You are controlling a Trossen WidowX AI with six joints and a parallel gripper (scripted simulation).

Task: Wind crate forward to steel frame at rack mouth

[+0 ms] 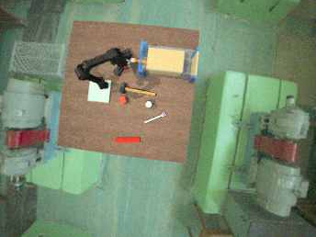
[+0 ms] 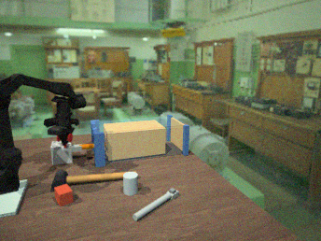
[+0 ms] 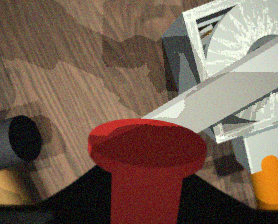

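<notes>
My gripper tip is 150 mm short of the blue steel frame, 70 mm to the right of it and 10 mm above it. The rest, counted from my gripper tip: winch handle: 40 mm to the left, 10 mm below; red knob: 20 mm above; winch: 20 mm behind, 90 mm to the left, 80 mm below.
</notes>
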